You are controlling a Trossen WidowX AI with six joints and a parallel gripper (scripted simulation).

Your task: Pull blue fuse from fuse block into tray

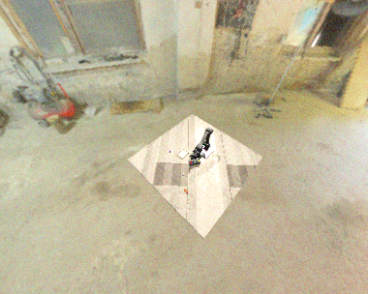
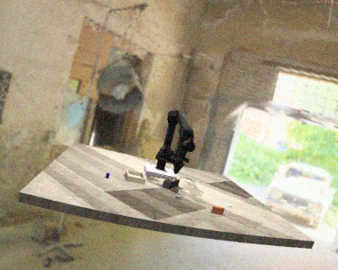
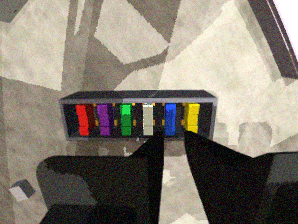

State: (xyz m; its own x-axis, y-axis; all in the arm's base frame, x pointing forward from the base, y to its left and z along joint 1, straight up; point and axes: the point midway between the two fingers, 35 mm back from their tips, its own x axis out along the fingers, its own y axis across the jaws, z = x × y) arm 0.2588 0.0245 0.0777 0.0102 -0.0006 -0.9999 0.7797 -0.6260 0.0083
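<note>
The blue fuse lies 50 mm below my gripper tip. The rest, counted from my gripper tip: yellow fuse 20 mm behind, 10 mm to the left, 50 mm below; green fuse 30 mm ahead, 20 mm to the right, 50 mm below; white fuse 10 mm ahead, 10 mm to the right, 50 mm below.
</note>
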